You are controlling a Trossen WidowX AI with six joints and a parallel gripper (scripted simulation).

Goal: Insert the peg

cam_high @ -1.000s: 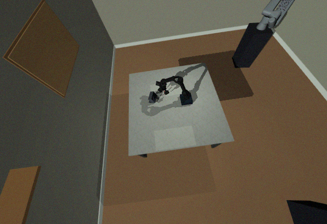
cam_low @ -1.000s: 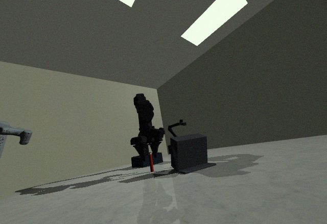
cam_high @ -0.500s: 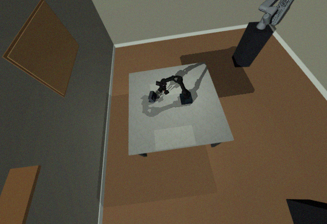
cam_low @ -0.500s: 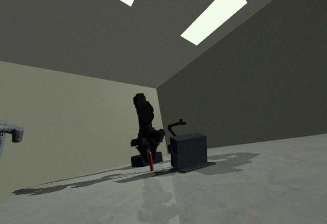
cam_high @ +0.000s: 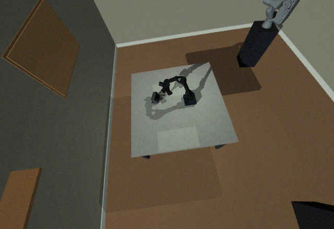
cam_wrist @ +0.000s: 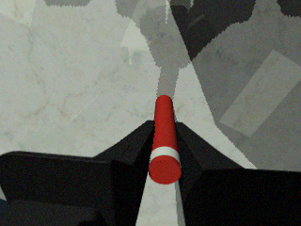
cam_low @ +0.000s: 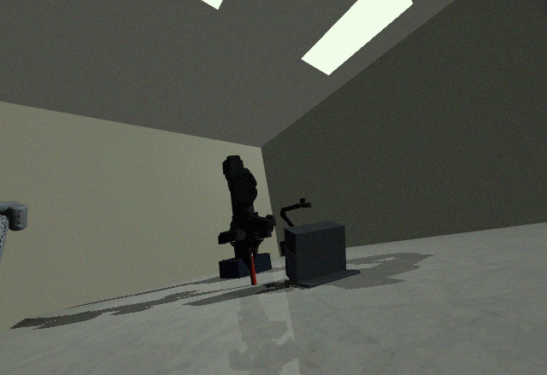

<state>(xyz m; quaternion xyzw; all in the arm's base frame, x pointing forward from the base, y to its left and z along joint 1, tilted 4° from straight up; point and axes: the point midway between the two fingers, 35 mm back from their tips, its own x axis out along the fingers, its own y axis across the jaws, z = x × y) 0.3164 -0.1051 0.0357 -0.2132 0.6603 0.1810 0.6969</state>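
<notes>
Right now the sloped panel is 17 cm ahead of my gripper tip, 9 cm to the left of it and 2 cm above it. The rest, counted from my gripper tip: round red peg 2 cm above; thin foot plate 19 cm ahead, 8 cm to the left, 4 cm below.
</notes>
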